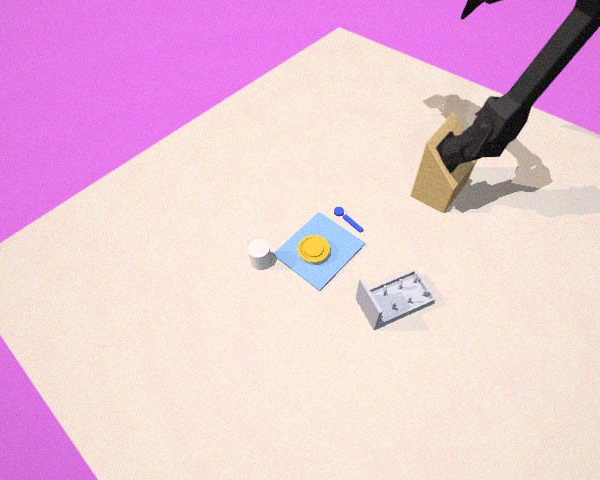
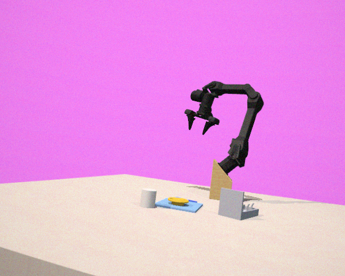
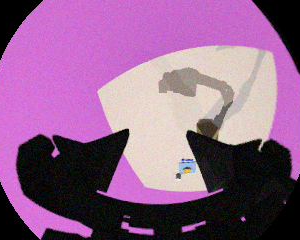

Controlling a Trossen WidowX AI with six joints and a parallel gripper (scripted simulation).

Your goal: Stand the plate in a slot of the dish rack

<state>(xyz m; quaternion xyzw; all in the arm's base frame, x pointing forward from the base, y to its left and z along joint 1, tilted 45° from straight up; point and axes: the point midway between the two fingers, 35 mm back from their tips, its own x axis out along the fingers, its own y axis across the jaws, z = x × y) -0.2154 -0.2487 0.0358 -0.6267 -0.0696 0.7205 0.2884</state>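
My gripper tip is now 53 cm short of the yellow plate, 4 cm to the right of it and 27 cm above it. Also, from my gripper tip: light blue mat 51 cm ahead, 4 cm to the left, 29 cm below; grey dish rack 52 cm ahead, 23 cm to the left, 27 cm below; blue spoon 41 cm ahead, 4 cm to the left, 29 cm below.
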